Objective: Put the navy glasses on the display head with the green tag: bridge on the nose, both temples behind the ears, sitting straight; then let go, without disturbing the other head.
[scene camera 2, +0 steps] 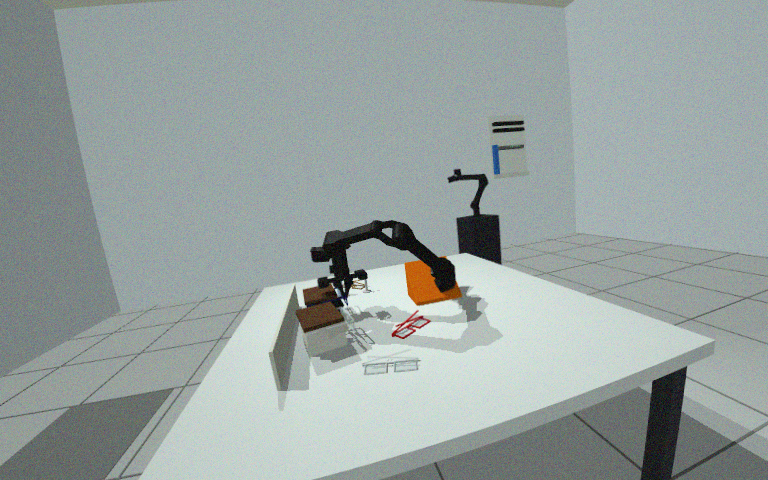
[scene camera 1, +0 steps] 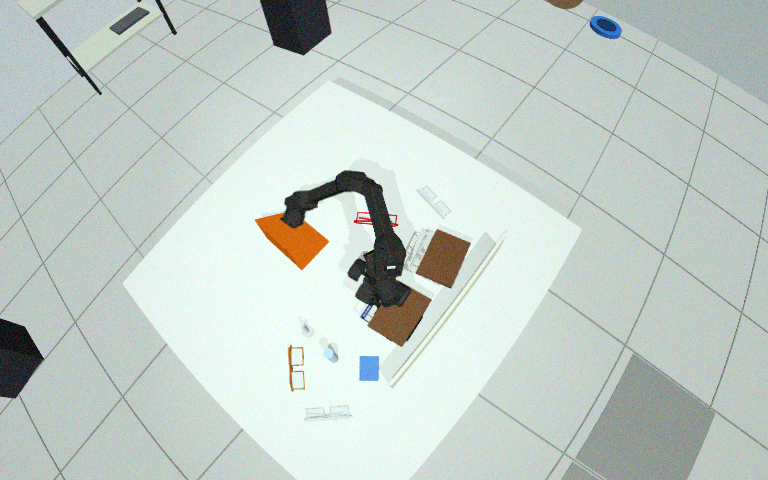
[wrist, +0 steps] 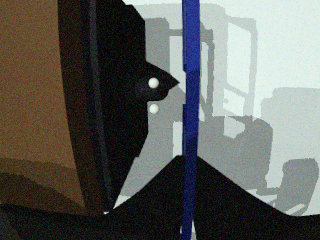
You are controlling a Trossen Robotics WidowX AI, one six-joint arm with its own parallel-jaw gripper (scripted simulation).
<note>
In view: my gripper [scene camera 1: 380, 291], a brown-topped display head [scene camera 1: 397, 324], a pale backboard [scene camera 2: 279, 350] and a brown-topped display head [scene camera 1: 444, 255].
My gripper also shows in scene camera 2 [scene camera 2: 345, 299] and in the wrist view [wrist: 186, 163].
</note>
